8 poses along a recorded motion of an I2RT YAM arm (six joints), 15 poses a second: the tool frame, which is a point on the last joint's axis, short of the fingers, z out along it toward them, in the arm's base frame.
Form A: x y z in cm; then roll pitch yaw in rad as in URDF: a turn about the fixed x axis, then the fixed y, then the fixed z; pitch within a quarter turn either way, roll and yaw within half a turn.
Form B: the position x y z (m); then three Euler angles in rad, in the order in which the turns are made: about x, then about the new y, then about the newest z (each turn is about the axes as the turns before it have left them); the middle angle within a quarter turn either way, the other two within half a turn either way. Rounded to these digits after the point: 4 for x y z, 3 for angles.
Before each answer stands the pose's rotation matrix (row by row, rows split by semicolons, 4 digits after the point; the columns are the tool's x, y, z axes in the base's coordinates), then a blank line. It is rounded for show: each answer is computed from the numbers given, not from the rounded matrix.
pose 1, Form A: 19.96 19.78 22.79 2.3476 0.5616 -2.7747
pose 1, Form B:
-0.7901 -0.6060 0.0926; -0.3036 0.5181 0.7996; -0.5325 0.6036 -0.5933

0.1996 0.1978 0.2279 -2.209 0.093 2.487
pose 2, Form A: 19.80 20.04 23.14 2.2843 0.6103 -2.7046
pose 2, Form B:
-0.7425 -0.6696 0.0199; -0.3468 0.4096 0.8438; -0.5731 0.6196 -0.5363

0.1980 0.2004 0.2314 -2.137 0.020 2.408
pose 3, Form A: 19.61 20.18 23.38 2.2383 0.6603 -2.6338
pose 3, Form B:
-0.6902 -0.7219 -0.0501; -0.3840 0.3067 0.8709; -0.6134 0.6203 -0.4889

0.1961 0.2018 0.2338 -2.082 -0.050 2.334
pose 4, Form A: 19.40 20.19 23.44 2.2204 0.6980 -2.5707
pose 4, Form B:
-0.6446 -0.7575 -0.1032; -0.4140 0.2324 0.8801; -0.6427 0.6101 -0.4634

0.1940 0.2019 0.2344 -2.055 -0.103 2.276
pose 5, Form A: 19.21 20.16 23.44 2.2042 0.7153 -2.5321
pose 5, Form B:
-0.6190 -0.7723 -0.1431; -0.4321 0.1827 0.8831; -0.6558 0.6085 -0.4468

0.1921 0.2016 0.2344 -2.039 -0.144 2.246
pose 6, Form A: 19.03 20.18 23.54 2.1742 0.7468 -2.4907
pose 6, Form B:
-0.5838 -0.7888 -0.1922; -0.4446 0.1125 0.8886; -0.6793 0.6043 -0.4164

0.1903 0.2018 0.2354 -2.009 -0.193 2.208
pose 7, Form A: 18.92 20.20 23.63 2.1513 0.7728 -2.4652
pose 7, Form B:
-0.5583 -0.7986 -0.2248; -0.4482 0.0623 0.8918; -0.6981 0.5987 -0.3927

0.1892 0.2020 0.2363 -1.986 -0.227 2.181
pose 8, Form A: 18.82 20.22 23.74 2.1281 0.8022 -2.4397
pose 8, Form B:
-0.5308 -0.8074 -0.2576; -0.4488 0.0100 0.8936; -0.7189 0.5899 -0.3677

0.1882 0.2022 0.2374 -1.961 -0.261 2.152
